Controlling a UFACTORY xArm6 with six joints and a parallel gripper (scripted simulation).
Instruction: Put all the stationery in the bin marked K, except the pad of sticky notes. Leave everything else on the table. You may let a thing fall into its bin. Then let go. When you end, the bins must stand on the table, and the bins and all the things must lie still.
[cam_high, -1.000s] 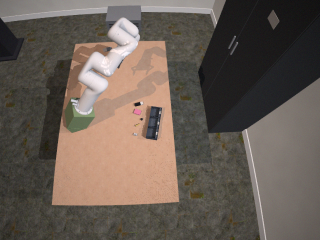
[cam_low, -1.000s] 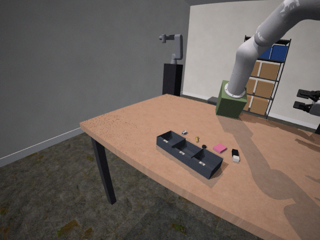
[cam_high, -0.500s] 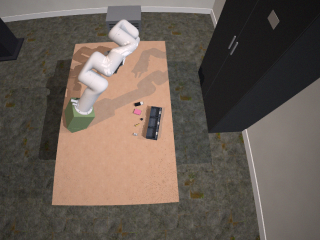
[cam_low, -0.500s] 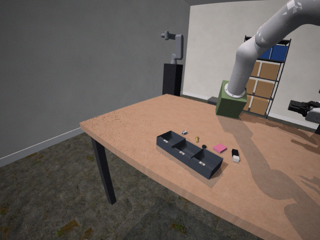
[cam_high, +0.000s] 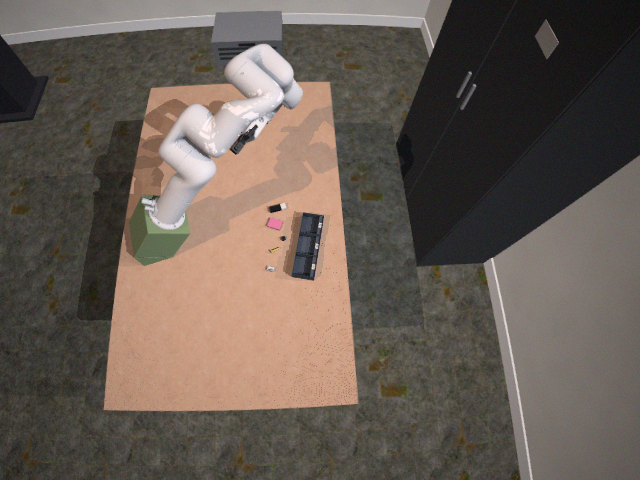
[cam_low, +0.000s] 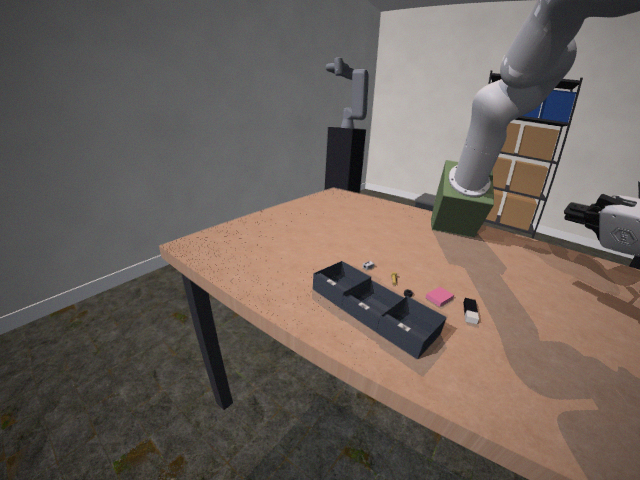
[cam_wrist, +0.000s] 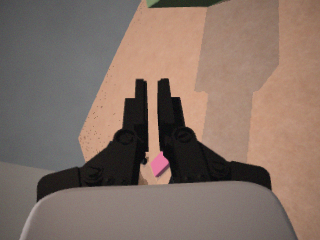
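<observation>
My gripper is now 25 cm short of the dark bin tray, 31 cm to the left of it and 20 cm above it. Also, from my hand: black-and-white block (14 cm ahead, 14 cm to the right, 21 cm below); black nut (16 cm ahead, 27 cm to the right, 22 cm below); pink sticky-note pad (12 cm ahead, 21 cm to the right, 21 cm below).
</observation>
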